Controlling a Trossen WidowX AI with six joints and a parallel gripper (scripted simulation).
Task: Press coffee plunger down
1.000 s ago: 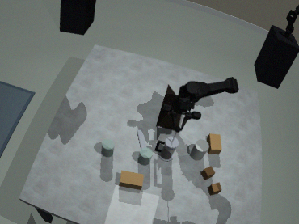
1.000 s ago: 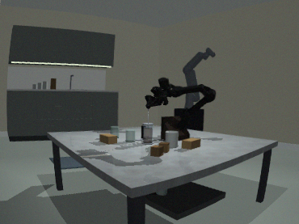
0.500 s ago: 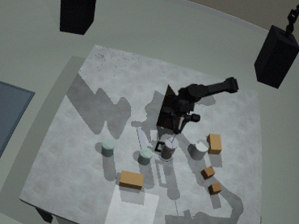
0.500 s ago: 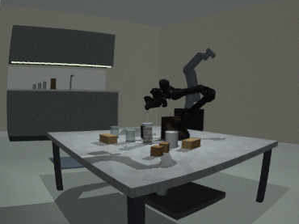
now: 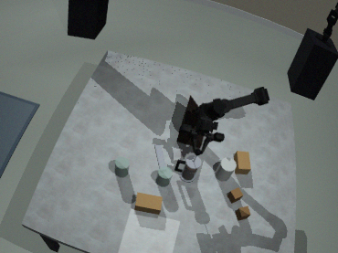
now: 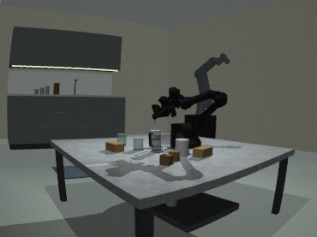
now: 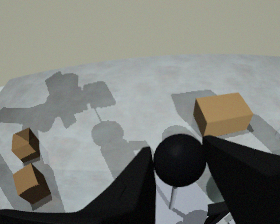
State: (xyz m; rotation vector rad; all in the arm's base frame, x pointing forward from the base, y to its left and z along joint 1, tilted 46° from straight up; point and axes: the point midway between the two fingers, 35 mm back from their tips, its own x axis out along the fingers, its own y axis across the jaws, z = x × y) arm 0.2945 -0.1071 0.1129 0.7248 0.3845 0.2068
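Now: gripper tip 1 cm past the coffee press, 1 cm to the left of it and 11 cm above it. Round my gripper tip: white cylinder: 7 cm behind, 18 cm to the left, 17 cm below.
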